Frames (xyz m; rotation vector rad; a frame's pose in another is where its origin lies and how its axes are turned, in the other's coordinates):
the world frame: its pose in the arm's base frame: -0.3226 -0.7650 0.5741 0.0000 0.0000 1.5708
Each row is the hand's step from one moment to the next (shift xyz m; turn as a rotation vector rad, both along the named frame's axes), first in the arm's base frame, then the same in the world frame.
Working: the arm's base frame: its pose in the world frame: 0.7650 -0.3226 -0.5741 0.0000 0.0000 -1.5708

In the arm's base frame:
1: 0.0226 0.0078 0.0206 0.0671 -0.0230 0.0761
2: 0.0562 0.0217 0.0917 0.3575 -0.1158 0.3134
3: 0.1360 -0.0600 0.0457 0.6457 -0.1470 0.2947
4: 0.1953 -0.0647 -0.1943 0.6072 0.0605 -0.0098
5: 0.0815 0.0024 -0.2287 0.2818 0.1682 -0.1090
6: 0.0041 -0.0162 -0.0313 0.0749 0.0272 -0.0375
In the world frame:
1: 0.0078 -0.0226 0.0206 -0.0230 -0.0671 0.0761
2: 0.0217 -0.0562 0.0917 -0.1158 -0.3575 0.3134
3: -0.0600 -0.1360 0.0457 -0.1470 -0.6457 0.2947
4: -0.0647 -0.1953 -0.1943 0.0605 -0.6072 -0.0098
5: 0.0024 -0.0815 -0.2287 0.1682 -0.2818 -0.1090
6: -0.0162 -0.0041 -0.0313 0.0272 -0.0749 -0.0375

